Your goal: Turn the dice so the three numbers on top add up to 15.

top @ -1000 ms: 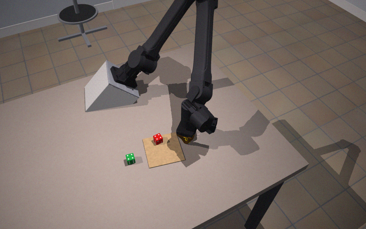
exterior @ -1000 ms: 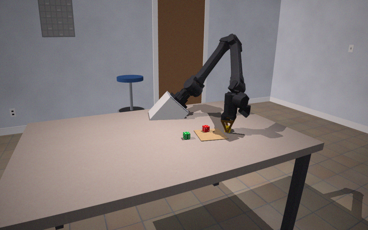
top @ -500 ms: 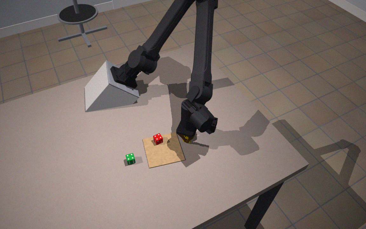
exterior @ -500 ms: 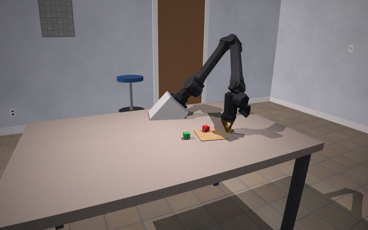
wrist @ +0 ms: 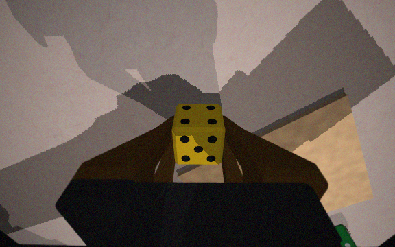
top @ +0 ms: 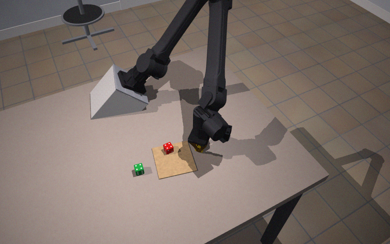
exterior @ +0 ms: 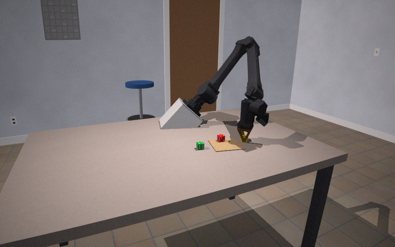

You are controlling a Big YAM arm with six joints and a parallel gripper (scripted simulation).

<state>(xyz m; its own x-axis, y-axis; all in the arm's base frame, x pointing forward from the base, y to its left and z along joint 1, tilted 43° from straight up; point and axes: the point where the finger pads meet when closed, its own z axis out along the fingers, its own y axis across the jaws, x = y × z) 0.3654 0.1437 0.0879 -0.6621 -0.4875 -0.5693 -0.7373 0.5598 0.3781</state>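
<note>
The tan mat lies 11 cm to the right of my hand, 1 cm below it and 1 cm ahead of it. Also, from my hand: yellow die (right at my hand); then green die (24 cm to the right, 1 cm ahead); then red die (11 cm to the right, 4 cm behind, 1 cm above).
</note>
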